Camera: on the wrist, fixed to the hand. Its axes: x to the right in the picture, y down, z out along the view.
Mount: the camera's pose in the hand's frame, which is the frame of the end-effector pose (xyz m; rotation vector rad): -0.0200 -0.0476 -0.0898 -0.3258 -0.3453 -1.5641
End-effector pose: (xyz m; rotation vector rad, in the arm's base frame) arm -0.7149 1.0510 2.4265 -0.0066 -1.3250 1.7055
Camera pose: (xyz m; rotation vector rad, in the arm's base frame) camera -0.6265 1.1038 2.4151 0.9145 -1.2045 0.1528
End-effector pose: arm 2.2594 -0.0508 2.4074 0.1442 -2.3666 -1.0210
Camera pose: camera 2.3181 -0.1358 2.4153 -1.5420 1.5416 1.6437
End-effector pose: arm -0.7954 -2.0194 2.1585 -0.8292 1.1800 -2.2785
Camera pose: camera -0.8474 -1.9301 2.1512 1.6734 -0.4259 1.5408
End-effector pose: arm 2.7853 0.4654 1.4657 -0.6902 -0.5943 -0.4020
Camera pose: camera 2.7784 0.3727 1.4201 -0.4736 -1.3654 -1.8830
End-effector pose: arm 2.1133 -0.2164 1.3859 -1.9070 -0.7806 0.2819
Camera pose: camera 2.1253 -0.2809 1.4661 -1.0026 -2.3480 -0.5370
